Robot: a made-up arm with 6 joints.
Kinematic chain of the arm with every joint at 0, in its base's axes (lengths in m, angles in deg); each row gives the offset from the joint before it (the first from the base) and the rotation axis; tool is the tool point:
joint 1: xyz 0 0 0.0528 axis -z
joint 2: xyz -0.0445 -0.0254 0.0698 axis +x
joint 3: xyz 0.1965 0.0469 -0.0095 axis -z
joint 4: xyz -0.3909 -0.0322 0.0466 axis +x
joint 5: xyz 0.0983 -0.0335 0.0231 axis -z
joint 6: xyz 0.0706 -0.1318 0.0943 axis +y
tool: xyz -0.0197 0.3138 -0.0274
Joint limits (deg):
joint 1: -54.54..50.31
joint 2: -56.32..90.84
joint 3: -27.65..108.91
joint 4: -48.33..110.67
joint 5: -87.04..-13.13
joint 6: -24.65..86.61
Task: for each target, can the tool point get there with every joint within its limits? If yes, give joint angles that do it. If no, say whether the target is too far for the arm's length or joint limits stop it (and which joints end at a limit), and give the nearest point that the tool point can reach.
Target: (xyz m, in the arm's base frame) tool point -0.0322 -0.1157 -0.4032
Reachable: no: joint limits stop it (at a limit: joint 2, joint 3, joint 4, joint 6) | nearest point -0.0460 -0.1654 -0.2015 | short by 0.208 m
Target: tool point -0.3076 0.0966 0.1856
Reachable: yes | joints 37.27 68.62 -10.59 -21.65 -71.51 13.76
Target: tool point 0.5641 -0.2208 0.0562
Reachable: no: joint limits stop it (at a limit: joint 1, joint 3, joint 6) | nearest point 0.5013 -0.1333 0.0546 | short by 0.108 m
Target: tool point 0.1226 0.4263 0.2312
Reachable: yes | joints -20.89 9.06 84.87 -29.44 -26.44 15.00
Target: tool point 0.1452 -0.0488 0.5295
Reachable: yes | joints 25.28 69.42 67.58 -9.51 -24.16 5.12
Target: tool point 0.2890 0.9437 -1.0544
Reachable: no: too far | nearest point 0.1343 0.4387 -0.2384 | short by 0.972 m
